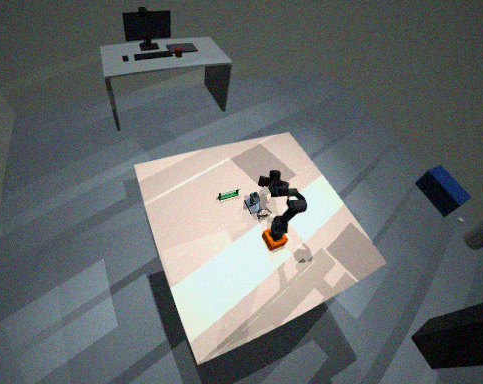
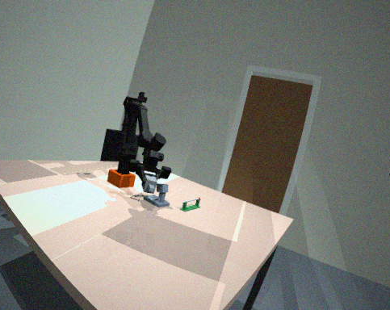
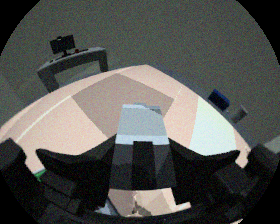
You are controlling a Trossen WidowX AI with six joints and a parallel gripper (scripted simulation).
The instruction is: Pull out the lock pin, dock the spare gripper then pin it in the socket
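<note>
The mount lies 16 cm to the left of my gripper tip, 7 cm below it and 5 cm behind it. Round my gripper tip: green cradle: 27 cm to the left, 10 cm below, 7 cm ahead; then spare gripper: right at my gripper tip.
</note>
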